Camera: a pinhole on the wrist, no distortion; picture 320 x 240 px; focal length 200.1 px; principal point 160.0 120.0 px. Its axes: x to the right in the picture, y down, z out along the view. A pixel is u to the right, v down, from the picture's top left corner.
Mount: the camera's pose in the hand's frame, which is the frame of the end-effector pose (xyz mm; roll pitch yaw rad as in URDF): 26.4 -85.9 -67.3 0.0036 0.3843 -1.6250
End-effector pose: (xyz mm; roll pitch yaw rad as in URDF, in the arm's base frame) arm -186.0 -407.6 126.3 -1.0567 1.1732 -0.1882
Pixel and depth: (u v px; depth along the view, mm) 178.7 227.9 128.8
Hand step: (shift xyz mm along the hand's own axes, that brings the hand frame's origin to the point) 92.1 -149.1 47.8
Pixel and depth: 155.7 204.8 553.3
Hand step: 247.9 -294.9 450.9
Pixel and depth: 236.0 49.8 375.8
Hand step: -121.4 -351.3 227.1
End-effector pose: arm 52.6 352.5 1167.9 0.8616 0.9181 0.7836
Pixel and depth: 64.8 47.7 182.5
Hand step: -39.4 -70.1 134.2
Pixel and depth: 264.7 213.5 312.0
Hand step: 156.3 -361.9 161.2
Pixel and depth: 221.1 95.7 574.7
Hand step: -65.8 -459.5 399.5
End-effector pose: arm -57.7 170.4 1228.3 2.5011 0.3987 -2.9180
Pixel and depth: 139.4 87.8 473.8
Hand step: -58.6 -213.8 390.0
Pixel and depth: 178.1 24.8 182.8
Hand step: -65.6 -164.8 95.7
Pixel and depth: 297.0 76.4 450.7
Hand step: -97.9 -534.7 234.5
